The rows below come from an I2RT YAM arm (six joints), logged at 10 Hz.
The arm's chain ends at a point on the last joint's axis. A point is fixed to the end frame.
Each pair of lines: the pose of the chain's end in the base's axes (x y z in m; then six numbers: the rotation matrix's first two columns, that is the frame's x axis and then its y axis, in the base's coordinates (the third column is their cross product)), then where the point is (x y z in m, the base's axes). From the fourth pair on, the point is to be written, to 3 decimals.
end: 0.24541, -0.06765, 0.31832, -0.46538, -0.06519, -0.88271, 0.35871, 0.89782, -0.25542
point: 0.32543 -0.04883 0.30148
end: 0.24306, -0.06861, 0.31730, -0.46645, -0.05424, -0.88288, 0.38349, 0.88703, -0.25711
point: 0.32358 -0.05204 0.30047
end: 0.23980, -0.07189, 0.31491, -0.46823, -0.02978, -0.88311, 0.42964, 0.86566, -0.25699
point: 0.32109 -0.05957 0.29812
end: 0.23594, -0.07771, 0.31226, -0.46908, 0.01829, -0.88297, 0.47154, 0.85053, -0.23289
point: 0.318 -0.069 0.296
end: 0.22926, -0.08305, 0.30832, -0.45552, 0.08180, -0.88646, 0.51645, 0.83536, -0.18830
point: 0.312 -0.078 0.293
